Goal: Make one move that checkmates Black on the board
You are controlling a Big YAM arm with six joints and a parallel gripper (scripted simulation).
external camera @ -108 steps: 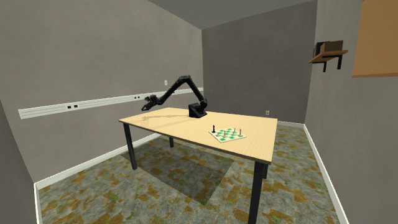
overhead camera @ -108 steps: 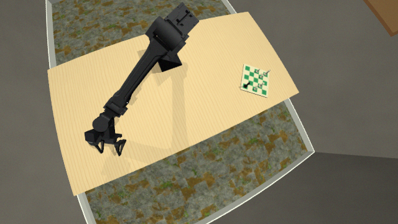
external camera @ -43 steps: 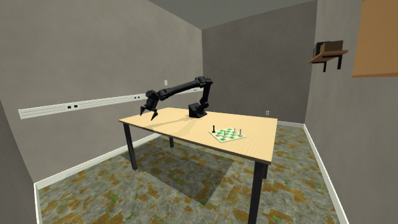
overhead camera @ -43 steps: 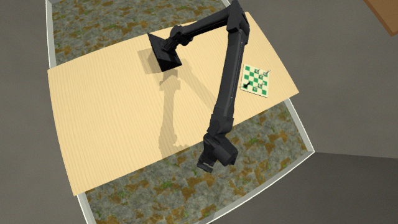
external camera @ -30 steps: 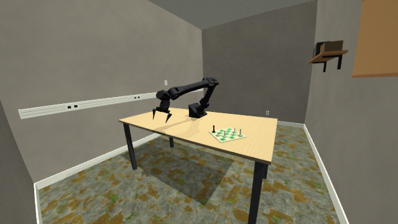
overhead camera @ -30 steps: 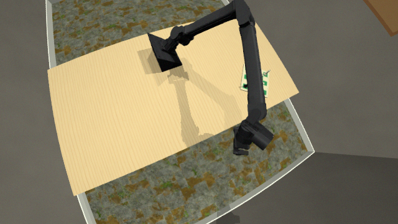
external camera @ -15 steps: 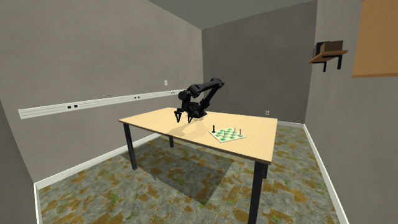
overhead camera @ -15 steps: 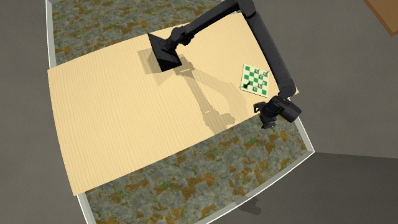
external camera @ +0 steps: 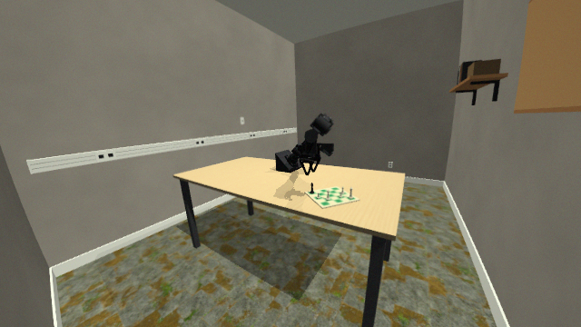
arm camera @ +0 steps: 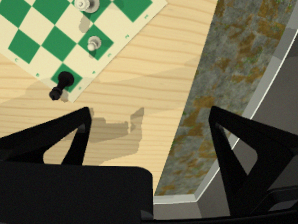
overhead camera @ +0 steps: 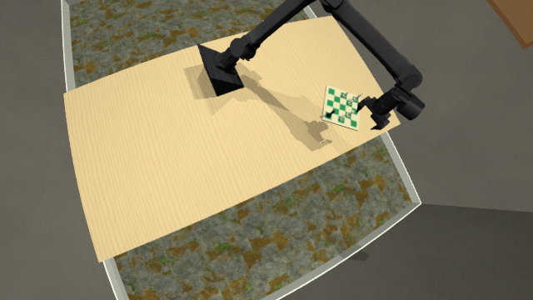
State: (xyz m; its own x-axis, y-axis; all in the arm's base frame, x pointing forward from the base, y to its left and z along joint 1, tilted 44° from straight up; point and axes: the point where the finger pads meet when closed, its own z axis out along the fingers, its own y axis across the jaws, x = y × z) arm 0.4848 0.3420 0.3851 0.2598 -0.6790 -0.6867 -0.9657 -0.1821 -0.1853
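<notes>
Now: the white piece 130 mm below my hand, 80 mm behind it and 60 mm to the left of it. From my hand the other things lie so: black piece 130 mm below, 110 mm behind, 60 mm to the right; then chessboard 160 mm below, 130 mm behind, 50 mm to the left.
</notes>
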